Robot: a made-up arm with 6 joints.
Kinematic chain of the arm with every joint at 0, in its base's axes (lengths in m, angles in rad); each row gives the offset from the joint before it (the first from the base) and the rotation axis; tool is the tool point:
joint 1: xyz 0 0 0.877 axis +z
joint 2: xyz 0.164 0 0 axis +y
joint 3: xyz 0 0 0.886 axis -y
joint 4: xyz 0 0 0.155 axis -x
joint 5: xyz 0.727 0 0 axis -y
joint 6: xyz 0.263 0 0 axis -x
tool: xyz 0 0 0
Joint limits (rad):
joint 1: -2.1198..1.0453
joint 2: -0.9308..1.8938
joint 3: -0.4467..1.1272
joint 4: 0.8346..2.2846
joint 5: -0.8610..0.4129
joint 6: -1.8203..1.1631
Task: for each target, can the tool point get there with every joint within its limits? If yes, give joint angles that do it. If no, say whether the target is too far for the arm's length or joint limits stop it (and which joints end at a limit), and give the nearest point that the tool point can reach.
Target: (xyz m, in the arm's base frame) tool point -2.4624 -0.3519 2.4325
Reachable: no: too far | nearest point -1.2101 -0.1729 2.1038 | short by 1.307 m
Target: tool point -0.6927 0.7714 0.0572
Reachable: no: joint limits stop it (at a limit: joint 1, joint 2, joint 3, joint 5) | nearest point 0.1236 0.4159 -0.1877 | short by 0.923 m
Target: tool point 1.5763 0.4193 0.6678
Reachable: yes | joints 0.2738 0.9948 0.0751 1.6386 -0.0860 0.8681
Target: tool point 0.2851 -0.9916 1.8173
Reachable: yes | joints -1.1955 -0.1379 -0.2668 1.9019 -0.4061 -0.7691
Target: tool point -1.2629 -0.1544 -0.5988
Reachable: no: joint limits stop it (at a limit: joint 1, joint 2, joint 5) | nearest point -0.6099 -0.6156 -0.3041 | short by 0.852 m
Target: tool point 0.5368 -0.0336 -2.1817
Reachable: no: too far | nearest point 0.8366 -0.0524 -0.3940 | short by 1.813 m
